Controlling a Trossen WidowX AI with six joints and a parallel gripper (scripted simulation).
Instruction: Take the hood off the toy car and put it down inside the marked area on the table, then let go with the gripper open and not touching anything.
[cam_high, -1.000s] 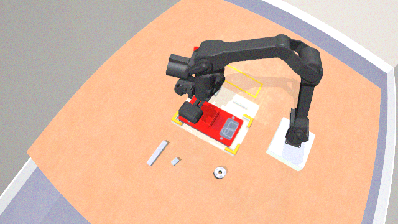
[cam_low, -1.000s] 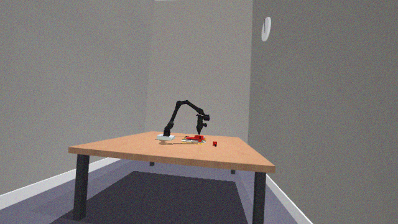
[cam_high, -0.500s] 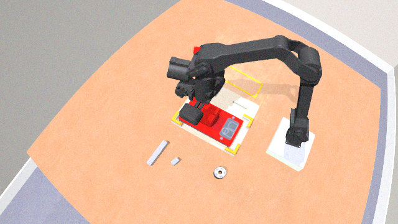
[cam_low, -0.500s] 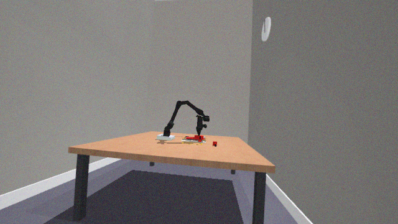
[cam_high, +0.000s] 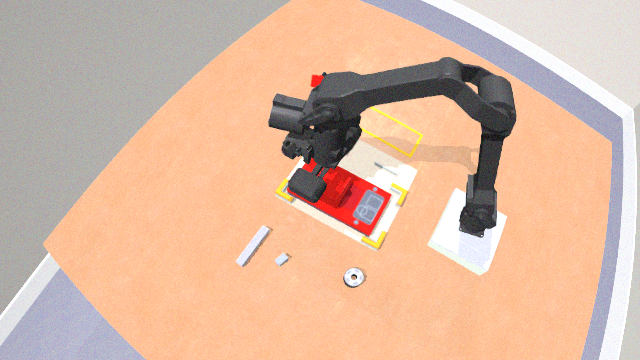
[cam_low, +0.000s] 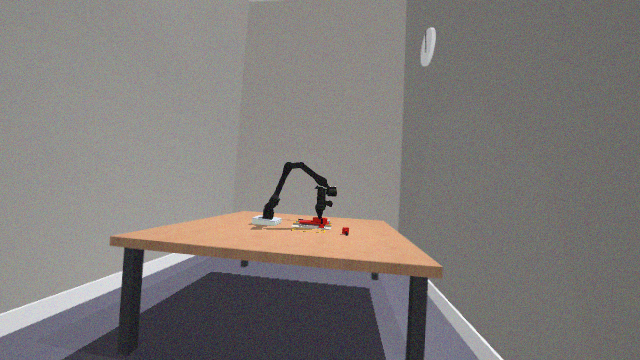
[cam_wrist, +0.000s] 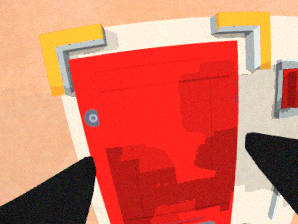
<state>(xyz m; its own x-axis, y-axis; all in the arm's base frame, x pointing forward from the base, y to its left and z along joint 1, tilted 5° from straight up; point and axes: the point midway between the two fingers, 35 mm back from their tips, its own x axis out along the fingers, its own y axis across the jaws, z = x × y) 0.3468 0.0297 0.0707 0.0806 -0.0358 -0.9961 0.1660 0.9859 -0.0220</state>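
My gripper tip is right at the red hood. Round my gripper tip: grey engine block (10 mm to the left, 20 mm below); then grey bar (80 mm ahead, 190 mm to the left, 40 mm below).
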